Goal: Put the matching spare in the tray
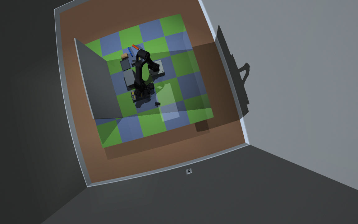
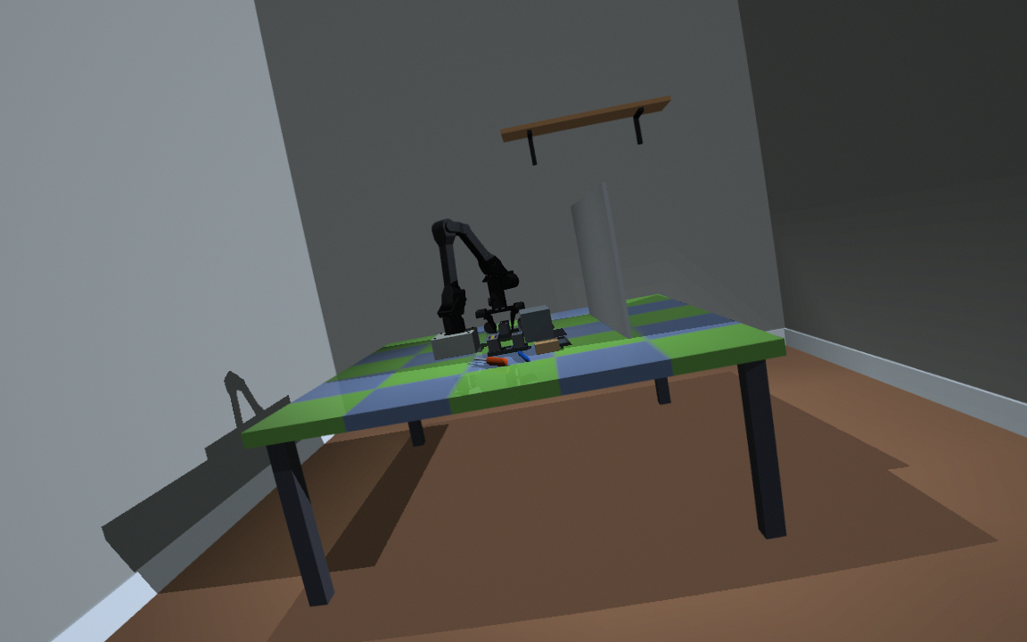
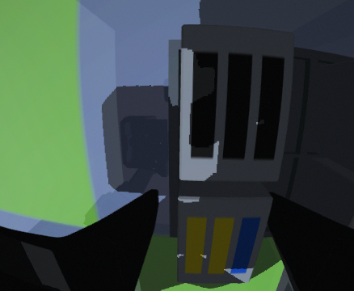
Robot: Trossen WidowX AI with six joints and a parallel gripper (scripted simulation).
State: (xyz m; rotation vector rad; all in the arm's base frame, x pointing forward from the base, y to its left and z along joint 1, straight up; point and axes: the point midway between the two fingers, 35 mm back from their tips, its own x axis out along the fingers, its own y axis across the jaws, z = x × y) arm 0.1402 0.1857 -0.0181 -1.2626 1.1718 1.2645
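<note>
The dark spare module is 2 cm above my gripper tip. From my gripper tip the other things lie so: black cylinder (17 cm to the left, 9 cm behind, 1 cm above); then grey mounted unit (14 cm ahead, 13 cm to the right, 3 cm above); then flat grey tray (34 cm to the right, 21 cm ahead, 1 cm below).
</note>
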